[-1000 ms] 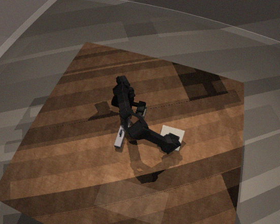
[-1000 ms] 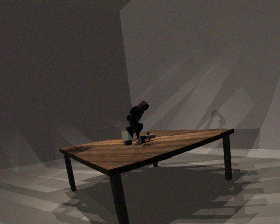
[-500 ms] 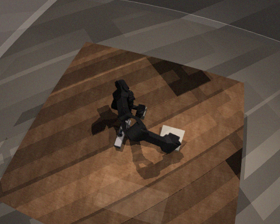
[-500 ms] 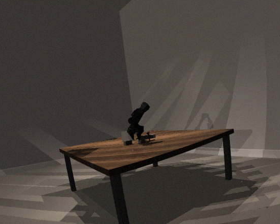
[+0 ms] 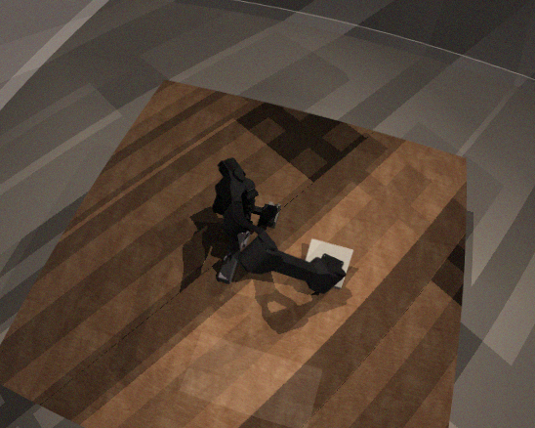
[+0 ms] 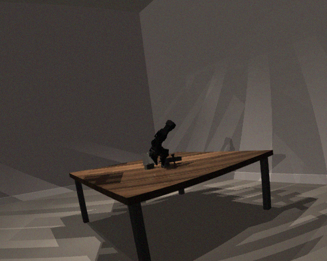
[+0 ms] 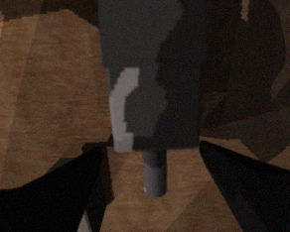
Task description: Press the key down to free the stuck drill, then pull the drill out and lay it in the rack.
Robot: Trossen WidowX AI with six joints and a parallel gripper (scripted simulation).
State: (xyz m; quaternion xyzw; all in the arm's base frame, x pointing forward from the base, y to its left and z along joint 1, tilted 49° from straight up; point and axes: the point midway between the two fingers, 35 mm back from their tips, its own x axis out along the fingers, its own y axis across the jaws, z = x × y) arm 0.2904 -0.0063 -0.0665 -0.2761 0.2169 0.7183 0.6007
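My gripper tip is 1 cm past the drill, 5 cm to the right of it and 3 cm below it. Round my gripper tip: dark key 2 cm behind, 14 cm to the left, 3 cm above; grey drill block 1 cm behind, 11 cm to the left, 2 cm above; rack 7 cm behind, 6 cm to the right.
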